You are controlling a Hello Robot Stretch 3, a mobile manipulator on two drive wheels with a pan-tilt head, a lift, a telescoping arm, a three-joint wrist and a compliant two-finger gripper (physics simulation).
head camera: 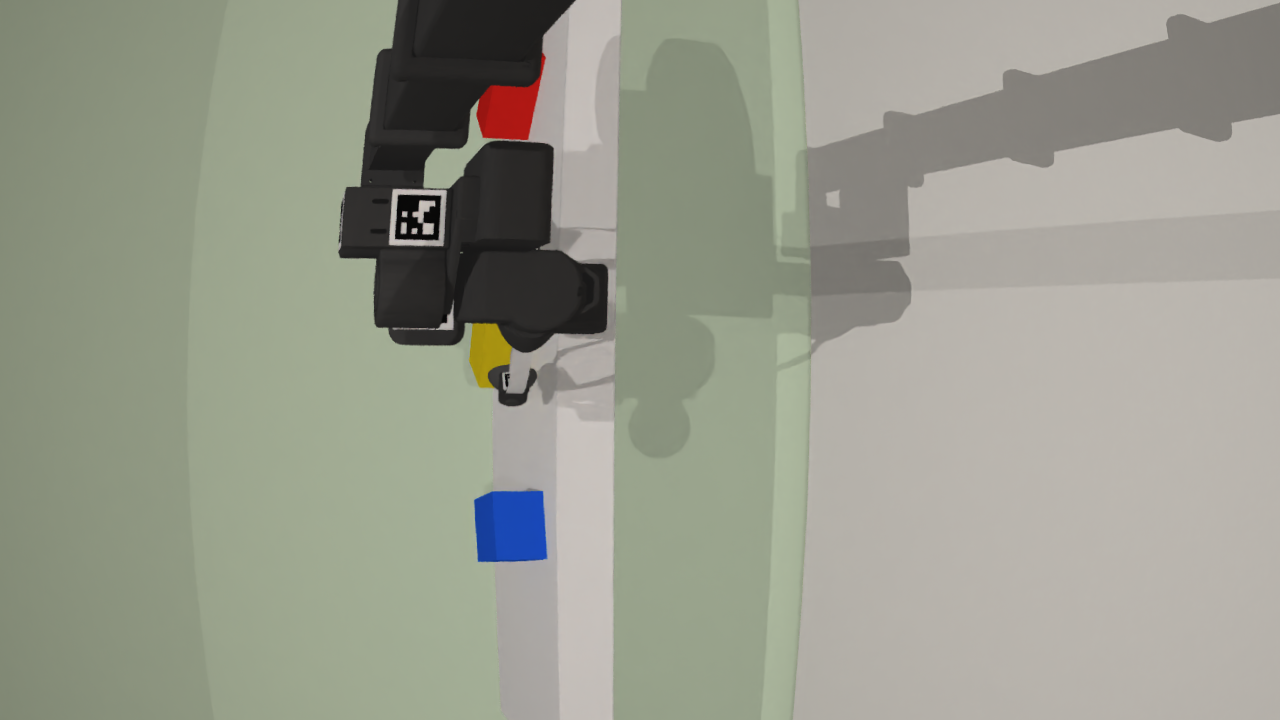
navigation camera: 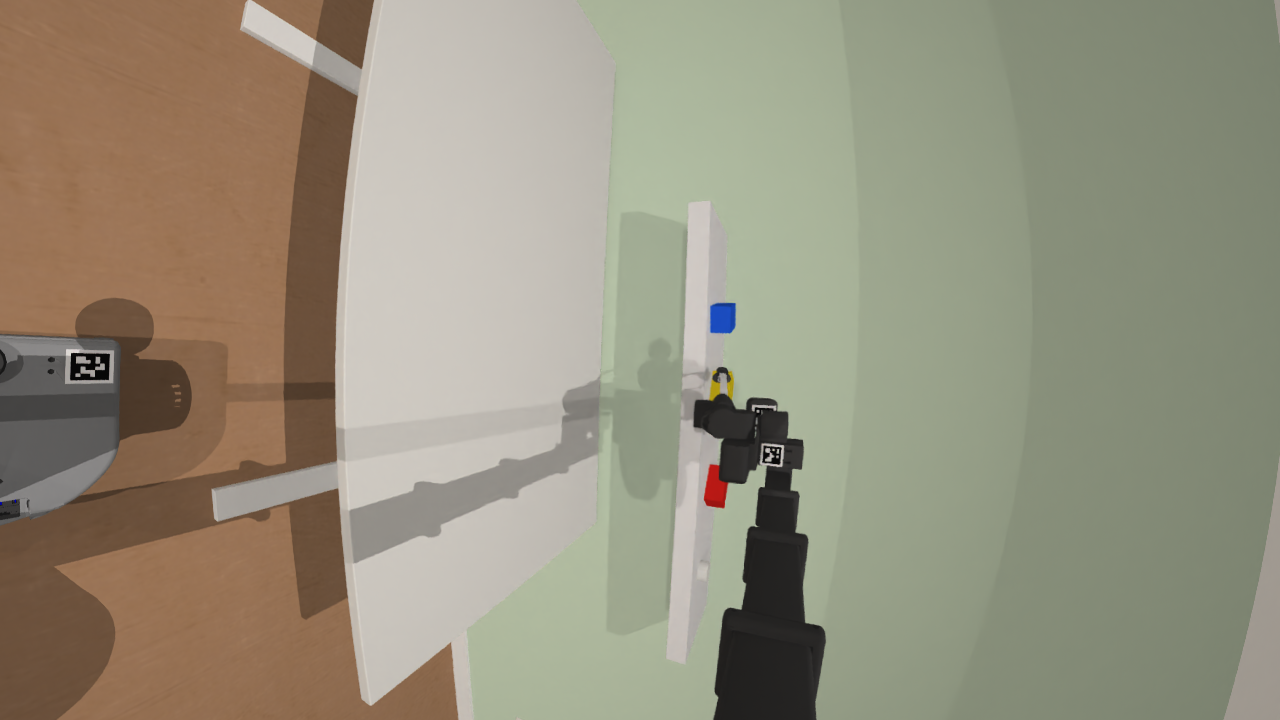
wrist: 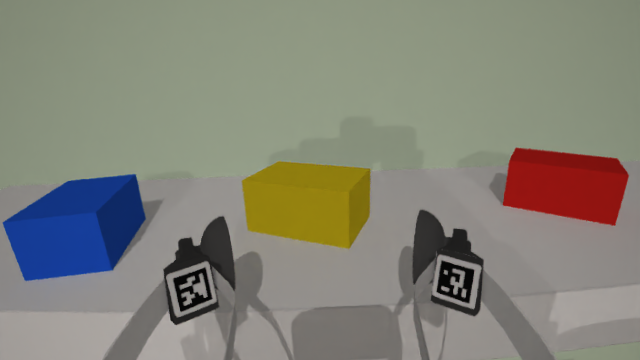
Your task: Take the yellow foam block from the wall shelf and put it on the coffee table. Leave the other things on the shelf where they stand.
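Frame: origin at the robot's base, x ahead, y left, z up, level; metres.
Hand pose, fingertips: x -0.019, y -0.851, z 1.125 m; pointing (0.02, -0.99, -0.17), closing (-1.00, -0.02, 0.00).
Things, the pixels of their top centre, and the offset from my fingertips. "spot": a spot on its surface instead. Level surfaces: height alone.
- yellow foam block, top centre: (head camera: 478, 328) (navigation camera: 731, 393) dx +0.012, dy -0.092, dz +0.011 m
- white wall shelf, surface spot: (head camera: 586, 555) spot: dx +0.200, dy +0.024, dz -0.060 m
- white coffee table, surface height: dz -0.404 m
- blue block, top centre: (head camera: 484, 528) (navigation camera: 732, 317) dx +0.190, dy -0.058, dz +0.011 m
- red block, top centre: (head camera: 487, 86) (navigation camera: 725, 487) dx -0.227, dy -0.115, dz +0.011 m
- small white thing, top centre: (navigation camera: 708, 572) dx -0.441, dy -0.079, dz -0.010 m
The yellow foam block (head camera: 487, 356) (navigation camera: 714, 390) (wrist: 297, 212) stands on the white wall shelf (head camera: 586, 555) (navigation camera: 699, 268) (wrist: 435, 195), between the blue and red blocks. My gripper (wrist: 322, 240) is open and empty. In the wrist view its fingertips are apart, on either side of the line to the yellow block, which lies beyond them, a little left of their middle. In the head camera view the wrist and one finger hide part of the yellow block. The white coffee table (head camera: 1029, 492) (navigation camera: 474, 268) is below the shelf.
A blue block (head camera: 514, 526) (navigation camera: 722, 318) (wrist: 70, 245) and a red block (head camera: 508, 111) (navigation camera: 716, 486) (wrist: 562, 190) stand on the shelf, one on each side of the yellow block. A small white thing (navigation camera: 702, 569) is near one shelf end. The green wall is behind.
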